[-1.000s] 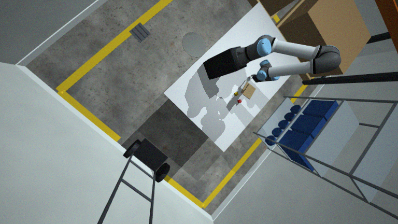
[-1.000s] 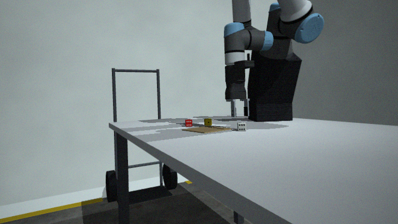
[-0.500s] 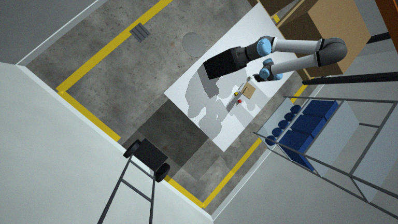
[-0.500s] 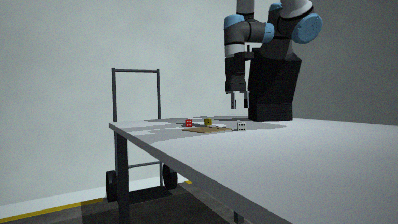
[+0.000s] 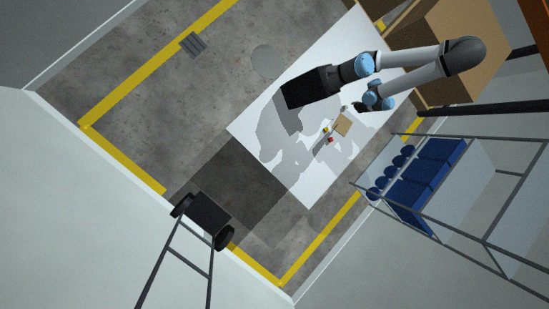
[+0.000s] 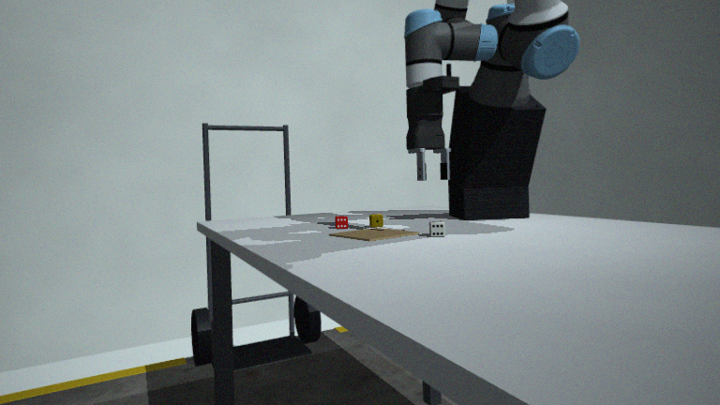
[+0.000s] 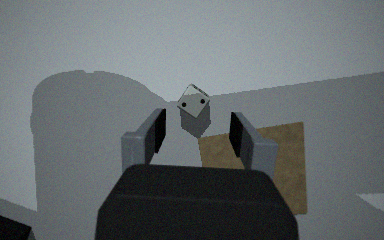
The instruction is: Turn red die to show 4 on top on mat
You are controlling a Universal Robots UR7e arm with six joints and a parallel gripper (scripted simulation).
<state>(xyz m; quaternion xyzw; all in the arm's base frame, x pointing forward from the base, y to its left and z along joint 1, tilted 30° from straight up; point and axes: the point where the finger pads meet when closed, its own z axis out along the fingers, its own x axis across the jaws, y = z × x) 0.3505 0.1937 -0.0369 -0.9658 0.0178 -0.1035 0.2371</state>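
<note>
The red die is 270 mm to the right of my hand, 120 mm below it and 90 mm ahead of it. Also, from my hand: yellow die (250 mm to the right, 120 mm below, 10 mm ahead); white die (120 mm below); tan mat (130 mm below, 110 mm to the right, 90 mm ahead).
</note>
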